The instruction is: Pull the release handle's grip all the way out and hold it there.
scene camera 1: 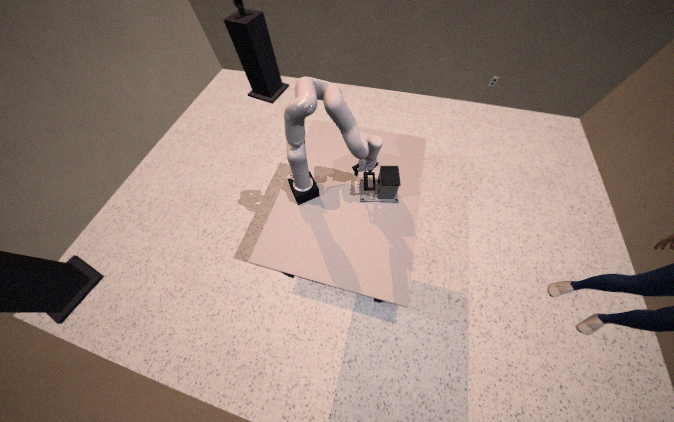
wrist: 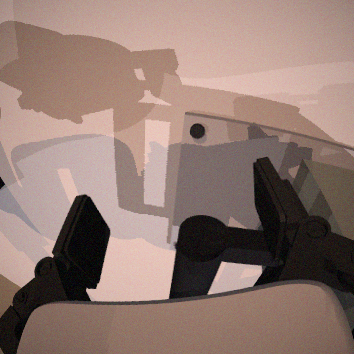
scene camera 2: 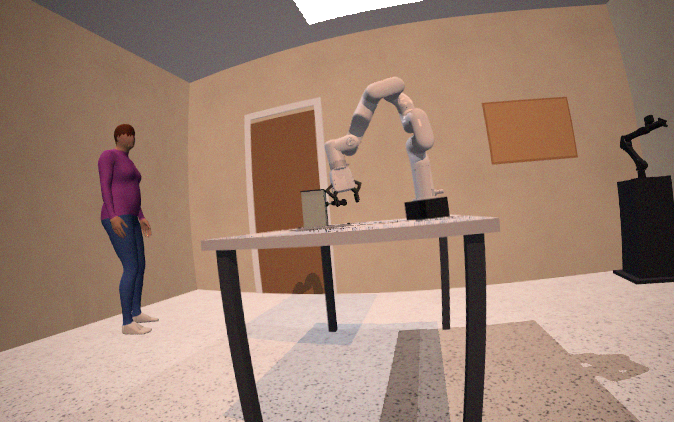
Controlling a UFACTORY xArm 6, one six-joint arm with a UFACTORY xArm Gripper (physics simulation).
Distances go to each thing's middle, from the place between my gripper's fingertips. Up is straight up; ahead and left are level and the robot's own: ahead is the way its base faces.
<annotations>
I see the base plate (wrist: 215,173) 130 mm ahead of my hand, 90 mm below it and 20 mm to the right of it.
</annotations>
